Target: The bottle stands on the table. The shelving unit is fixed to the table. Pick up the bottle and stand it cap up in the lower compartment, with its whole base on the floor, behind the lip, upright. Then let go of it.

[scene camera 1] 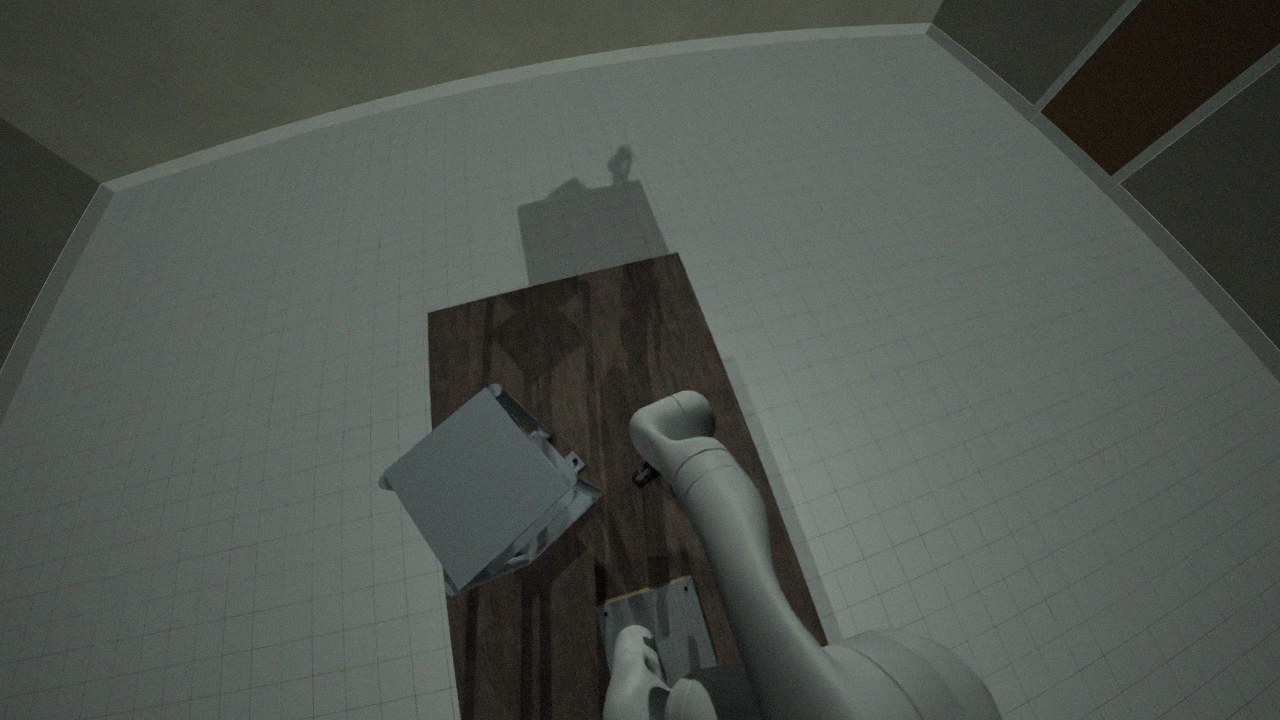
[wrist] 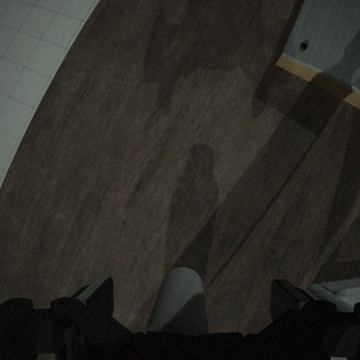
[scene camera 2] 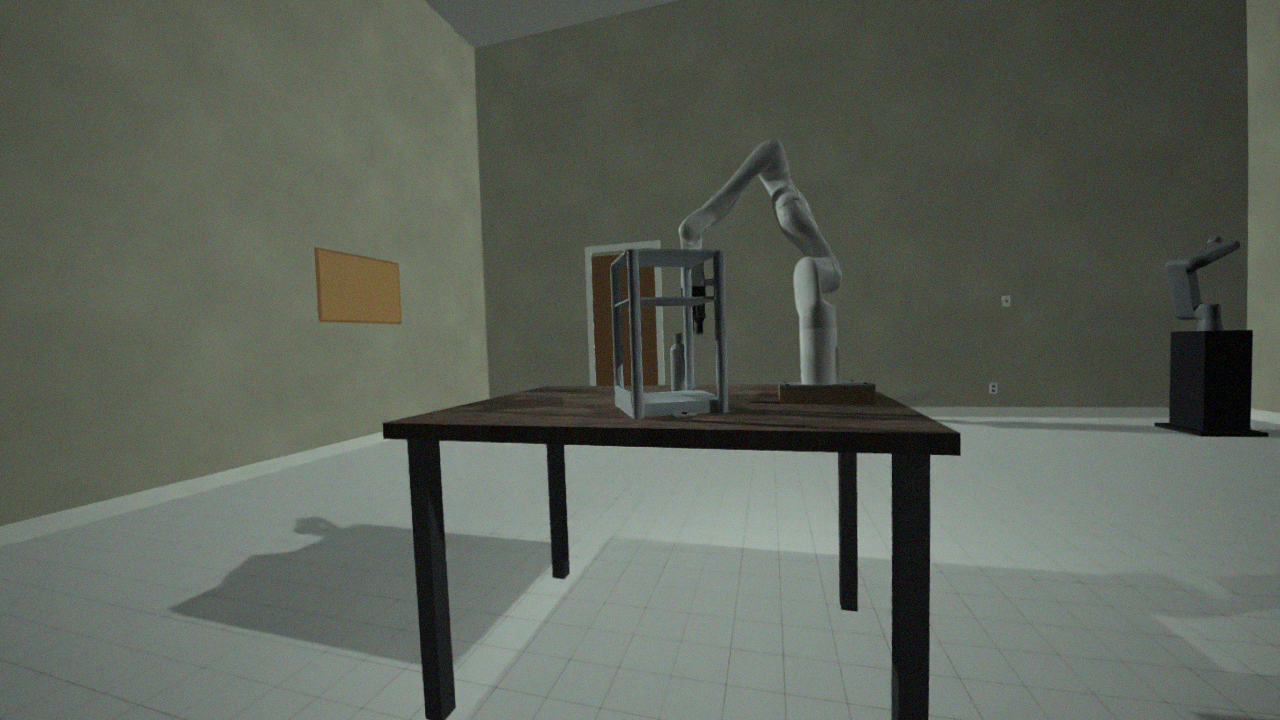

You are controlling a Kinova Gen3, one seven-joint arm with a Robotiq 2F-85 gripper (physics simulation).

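Places are measured from the arm's base along level axes (x ahead, y left, z up), in centimetres.
Pixels of known places: gripper, fingertip midpoint: (scene camera 2: 695, 334); arm's base, origin of the base link: (scene camera 1: 635, 649) (scene camera 2: 820, 383).
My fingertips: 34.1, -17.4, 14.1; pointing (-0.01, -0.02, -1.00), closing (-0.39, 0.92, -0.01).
Observation:
For each thing: its top centre in the pictures, then the offset to it from my fingertips, as dx, dy, dz. Level surfaces: height alone.
- grey bottle, middle of its top: (scene camera 2: 677, 333) +5.3, +1.1, +0.5
- table, its level: dz -18.4
- grey shelving unit, middle of its top: (scene camera 1: 472, 480) (scene camera 2: 662, 257) +4.0, +31.1, +19.0
The grey bottle (scene camera 2: 677, 365) (wrist: 184, 295) stands upright on the table (scene camera 1: 537, 313) (scene camera 2: 519, 420) (wrist: 100, 200), behind the shelving unit as seen in scene camera 2. It is hidden in scene camera 1, and its cap is hidden in the wrist view. The grey shelving unit (scene camera 1: 483, 488) (scene camera 2: 633, 340) (wrist: 345, 291) stands left of the arm in scene camera 1; its lower compartment has a low lip. My gripper (scene camera 1: 644, 475) (scene camera 2: 699, 327) (wrist: 191, 297) is open and points down. Its fingertips are near the height of the bottle's top, and the bottle shows between them in the wrist view.
The arm's base plate (scene camera 1: 671, 617) (scene camera 2: 827, 393) (wrist: 325, 35) has a wooden front edge and sits on the table. The unit's posts and upper shelf stand close to the gripper's side. The table edge is on the left in the wrist view.

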